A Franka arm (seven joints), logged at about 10 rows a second.
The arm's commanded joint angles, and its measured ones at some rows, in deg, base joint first. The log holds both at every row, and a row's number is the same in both.
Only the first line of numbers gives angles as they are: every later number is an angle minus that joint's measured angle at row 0.
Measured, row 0:
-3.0, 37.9, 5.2, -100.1, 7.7, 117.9, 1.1
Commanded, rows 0 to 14:
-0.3, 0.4, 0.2, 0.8, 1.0, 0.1, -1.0
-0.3, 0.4, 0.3, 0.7, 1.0, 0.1, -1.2
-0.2, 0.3, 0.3, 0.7, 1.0, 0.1, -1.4
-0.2, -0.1, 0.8, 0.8, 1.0, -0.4, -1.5
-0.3, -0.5, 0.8, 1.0, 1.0, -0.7, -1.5
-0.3, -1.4, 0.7, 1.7, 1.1, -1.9, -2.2
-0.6, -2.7, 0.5, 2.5, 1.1, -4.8, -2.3
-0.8, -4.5, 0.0, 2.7, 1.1, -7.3, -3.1
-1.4, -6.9, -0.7, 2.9, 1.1, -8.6, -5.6
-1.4, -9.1, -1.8, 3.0, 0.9, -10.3, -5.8
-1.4, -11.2, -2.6, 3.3, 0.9, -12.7, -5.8
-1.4, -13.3, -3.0, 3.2, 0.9, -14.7, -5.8
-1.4, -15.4, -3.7, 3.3, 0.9, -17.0, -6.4
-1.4, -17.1, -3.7, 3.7, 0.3, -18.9, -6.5
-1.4, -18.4, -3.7, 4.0, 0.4, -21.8, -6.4
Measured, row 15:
-1.4, -15.7, -3.5, 4.4, 0.0, -18.5, -5.4
